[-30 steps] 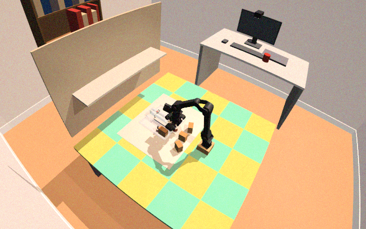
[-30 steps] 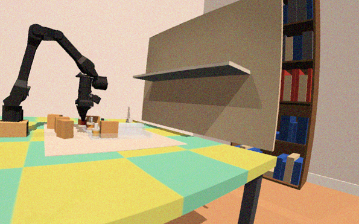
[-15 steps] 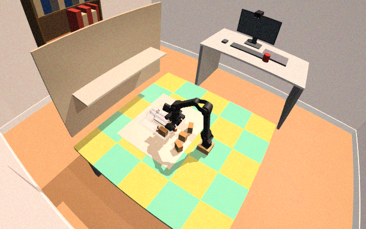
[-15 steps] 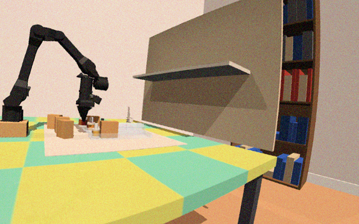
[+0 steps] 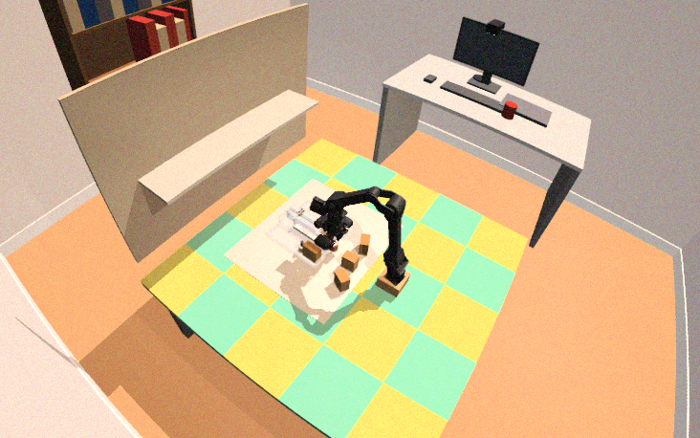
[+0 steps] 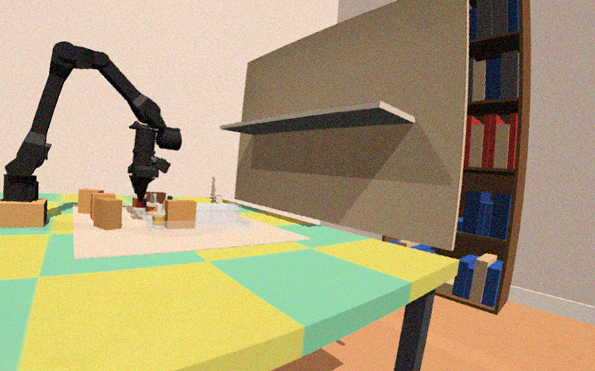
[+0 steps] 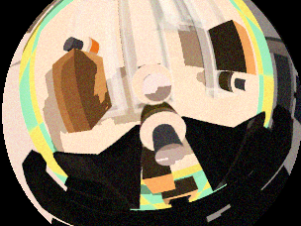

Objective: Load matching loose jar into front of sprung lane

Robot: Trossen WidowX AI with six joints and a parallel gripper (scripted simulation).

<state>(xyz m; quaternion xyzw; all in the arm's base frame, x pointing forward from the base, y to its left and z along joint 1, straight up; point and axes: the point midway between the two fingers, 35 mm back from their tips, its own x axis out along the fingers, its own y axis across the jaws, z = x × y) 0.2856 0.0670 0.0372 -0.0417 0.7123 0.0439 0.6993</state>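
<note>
Right now the cream mat is 100 mm ahead of my gripper tip and 60 mm below it. The rest, counted from my gripper tip: clear lane rack 180 mm ahead, 40 mm below; shelf 540 mm ahead, 310 mm above, 80 mm to the left.
</note>
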